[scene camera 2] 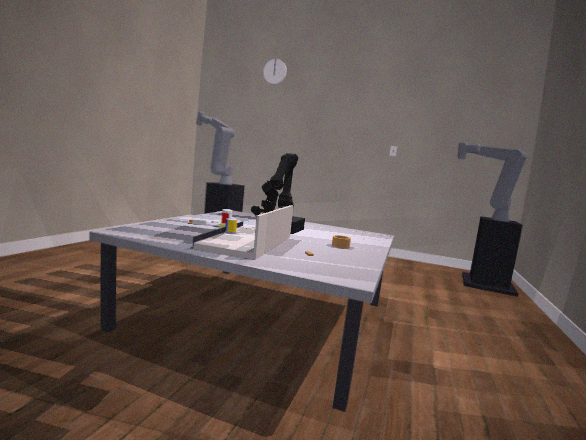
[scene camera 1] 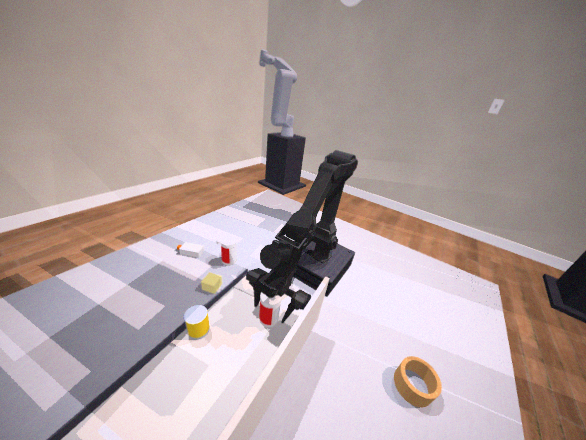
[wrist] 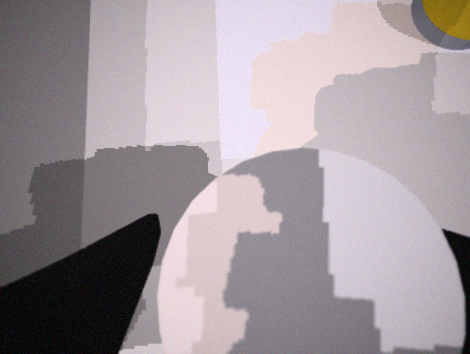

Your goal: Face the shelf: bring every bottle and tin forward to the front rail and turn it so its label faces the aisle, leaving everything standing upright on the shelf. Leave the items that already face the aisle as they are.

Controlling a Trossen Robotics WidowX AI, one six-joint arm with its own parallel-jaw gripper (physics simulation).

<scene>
a tan tape ring (scene camera 1: 413, 396): on the table
</scene>
